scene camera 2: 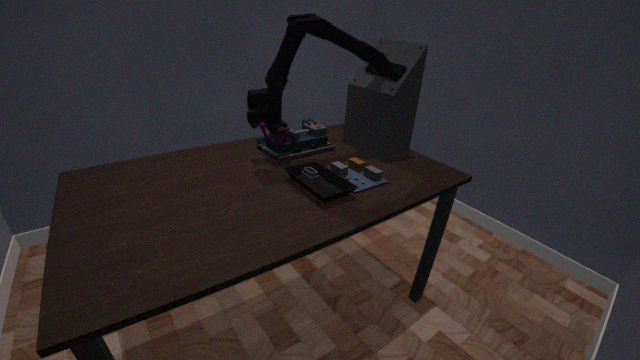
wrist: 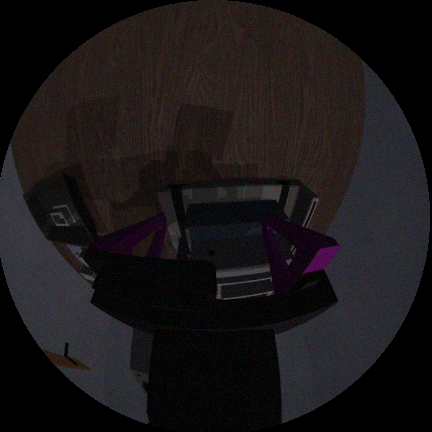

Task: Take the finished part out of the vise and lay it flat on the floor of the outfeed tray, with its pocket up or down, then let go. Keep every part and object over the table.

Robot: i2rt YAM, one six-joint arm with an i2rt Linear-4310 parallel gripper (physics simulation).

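Frame: origin at the arm's base, x ahead, y left, z up, level; metres.
Seen in the pictures: gripper, between the fingertips: [scene camera 2: 274,144] [wrist: 213,217]; arm's base, origin of its link: [scene camera 2: 385,69].
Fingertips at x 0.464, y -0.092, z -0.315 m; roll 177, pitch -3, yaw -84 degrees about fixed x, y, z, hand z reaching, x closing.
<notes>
Offsets run from my fingertips to a thing's top centre.
A light grey part with a rectangular pocket facing up {dx -0.028, dy +0.257, dz -0.009 m} [scene camera 2: 310,172] [wrist: 59,217] lies in the black outfeed tray [scene camera 2: 327,189] [wrist: 45,192], near one end. The vise {dx -0.130, dy -0.050, dz +0.043 m} [scene camera 2: 307,142] [wrist: 235,212] stands on its base farther back, with blue and grey sections. My gripper [scene camera 2: 276,142] [wrist: 213,217] is open, with its magenta fingers wide apart over the vise and no part visible between them. The dark picture and the gripper body hide some of the vise, so I cannot tell whether a part sits between its jaws.
A blue board [scene camera 2: 372,185] beside the tray bears two grey blocks {dx -0.153, dy +0.253, dz -0.012 m} [scene camera 2: 339,168] {dx -0.251, dy +0.335, dz -0.012 m} [scene camera 2: 373,173], a yellow block {dx -0.242, dy +0.245, dz -0.012 m} [scene camera 2: 356,164] and small pegs. A tall grey cabinet [scene camera 2: 377,120] with a sloped top stands behind the board, at the right of the vise. The arm arches above the vise.
</notes>
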